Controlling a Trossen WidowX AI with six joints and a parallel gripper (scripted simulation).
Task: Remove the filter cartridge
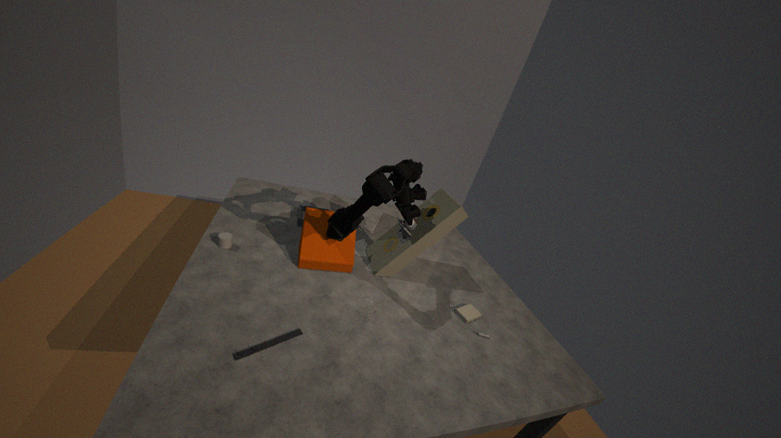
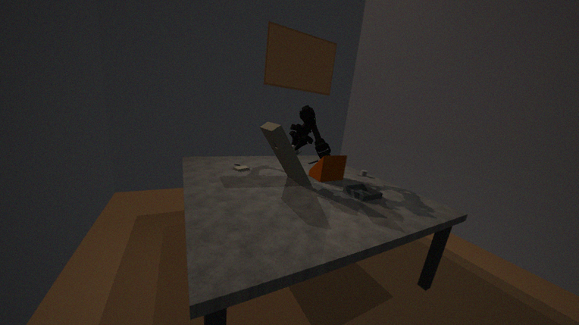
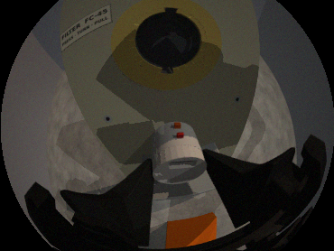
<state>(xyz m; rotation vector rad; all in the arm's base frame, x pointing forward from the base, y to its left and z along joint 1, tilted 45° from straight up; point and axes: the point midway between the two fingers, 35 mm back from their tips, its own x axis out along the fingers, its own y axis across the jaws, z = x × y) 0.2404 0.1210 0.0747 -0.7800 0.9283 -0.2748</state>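
Now: the narrow pale ledge 40 mm below my gripper tip, 10 mm to the right of it and 10 mm behind it. From my gripper tip the other things lie so: round filter cartridge: right at my gripper tip; then pale pad: 260 mm to the right, 250 mm ahead, 190 mm below; then service panel: 40 mm ahead, 20 mm below.
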